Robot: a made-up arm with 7 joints. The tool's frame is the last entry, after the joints.
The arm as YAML. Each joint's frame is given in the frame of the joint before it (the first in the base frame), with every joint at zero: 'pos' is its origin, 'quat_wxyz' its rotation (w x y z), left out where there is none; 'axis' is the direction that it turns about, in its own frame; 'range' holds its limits. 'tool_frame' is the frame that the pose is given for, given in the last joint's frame.
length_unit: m
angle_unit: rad
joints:
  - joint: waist
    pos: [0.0, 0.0, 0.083]
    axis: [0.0, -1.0, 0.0]
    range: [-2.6, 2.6]
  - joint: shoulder
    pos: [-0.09, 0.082, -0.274]
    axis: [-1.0, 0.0, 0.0]
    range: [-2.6, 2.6]
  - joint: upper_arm
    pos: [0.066, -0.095, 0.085]
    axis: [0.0, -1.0, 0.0]
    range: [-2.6, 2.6]
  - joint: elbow
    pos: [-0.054, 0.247, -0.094]
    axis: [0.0, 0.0, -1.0]
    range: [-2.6, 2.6]
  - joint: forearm
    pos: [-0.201, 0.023, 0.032]
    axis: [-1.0, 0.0, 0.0]
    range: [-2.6, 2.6]
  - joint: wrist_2
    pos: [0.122, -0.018, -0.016]
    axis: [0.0, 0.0, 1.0]
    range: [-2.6, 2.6]
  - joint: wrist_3
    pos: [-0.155, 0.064, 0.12]
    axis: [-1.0, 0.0, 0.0]
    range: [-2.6, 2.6]
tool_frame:
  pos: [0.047, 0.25, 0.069]
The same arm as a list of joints. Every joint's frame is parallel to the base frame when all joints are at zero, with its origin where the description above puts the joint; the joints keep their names.
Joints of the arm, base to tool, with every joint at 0 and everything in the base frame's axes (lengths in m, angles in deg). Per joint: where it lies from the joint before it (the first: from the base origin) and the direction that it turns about. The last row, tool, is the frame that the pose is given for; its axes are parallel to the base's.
waist: axis -y offset 0.0000 0.0000 0.0830
shoulder: axis -x offset -0.0900 0.0820 -0.2740
upper_arm: axis -y offset 0.0660 -0.0950 0.0850
elbow: axis -z offset -0.0540 0.2470 -0.0940
forearm: axis -x offset -0.2010 0.0230 0.0320
wrist_2: axis +z offset 0.1220 -0.0180 -0.0160
wrist_3: axis -x offset -0.1550 0.0640 0.1200
tool: offset 0.0470 0.2500 0.0690
Joint limits (deg, base to tool): -148.97..148.97 -148.97..148.97 -148.97..148.97 -148.97..148.97 -148.97..148.97 -148.97..148.97 -148.97..148.97

